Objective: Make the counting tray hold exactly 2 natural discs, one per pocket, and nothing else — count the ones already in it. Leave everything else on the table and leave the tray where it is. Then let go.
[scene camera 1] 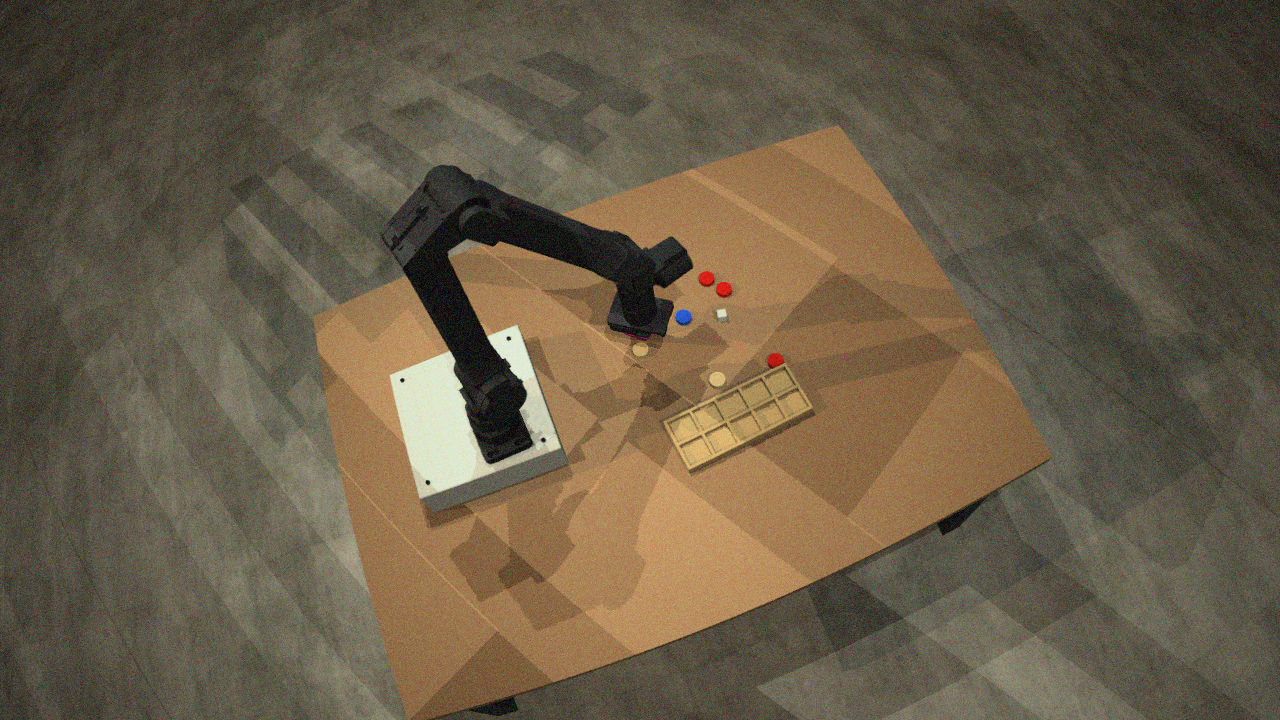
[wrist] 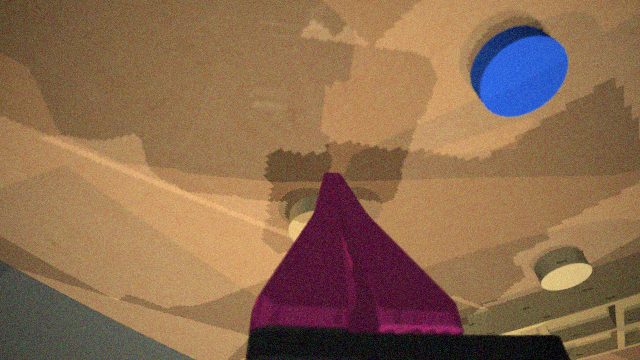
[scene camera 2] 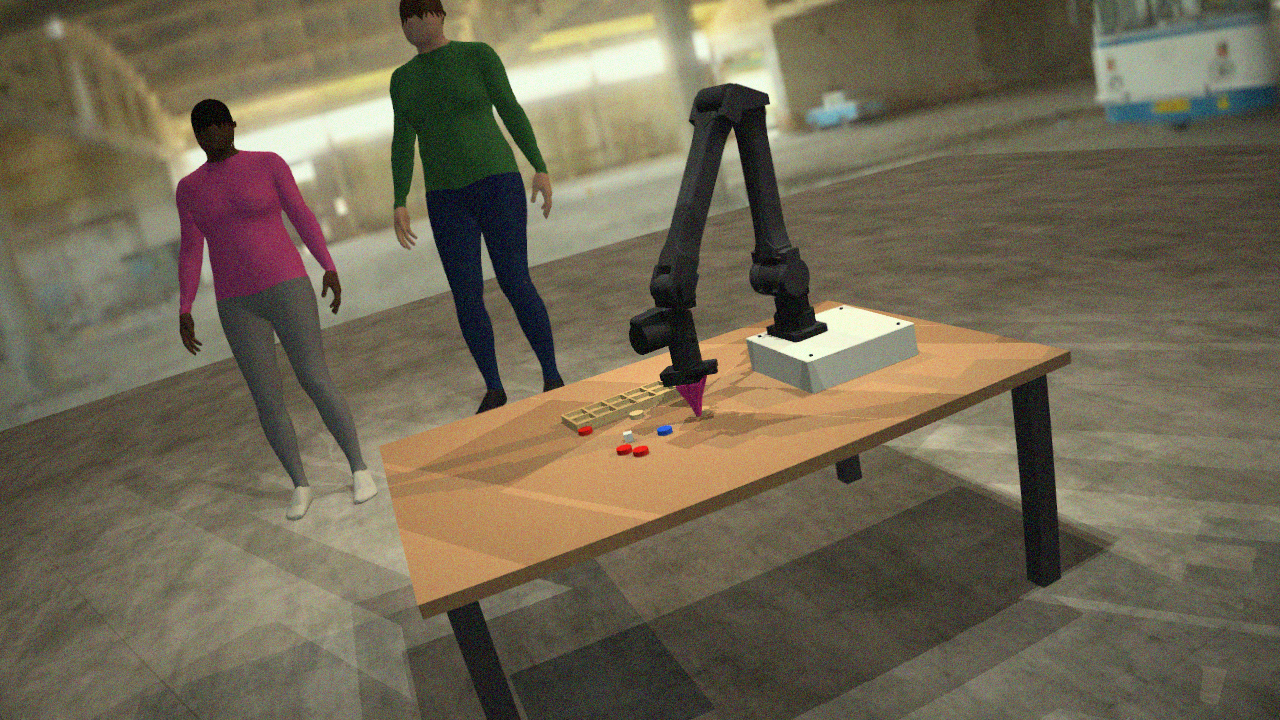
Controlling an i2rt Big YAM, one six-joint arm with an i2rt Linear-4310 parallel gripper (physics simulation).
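The counting tray [scene camera 1: 750,439] [scene camera 2: 610,416] [wrist: 620,327] is a tan, two-row pocket tray; I cannot make out any disc in its pockets. One natural disc [scene camera 1: 716,379] [scene camera 2: 636,414] [wrist: 566,276] lies on the table just beside the tray's long side. Another natural disc [scene camera 1: 640,349] [wrist: 300,226] lies on the table near the fingertips, partly hidden behind the fingers in the wrist view. My gripper [scene camera 1: 641,337] [scene camera 2: 699,415] [wrist: 330,183] is shut and empty, pointing down low over the table beside that disc.
A blue disc [scene camera 1: 682,317] [scene camera 2: 664,430] [wrist: 522,72] lies near the gripper. Beyond it are a white cube [scene camera 1: 721,315] [scene camera 2: 627,436] and two red discs [scene camera 1: 706,278] [scene camera 1: 723,289]. A third red disc [scene camera 1: 775,360] [scene camera 2: 585,431] lies at the tray's far corner.
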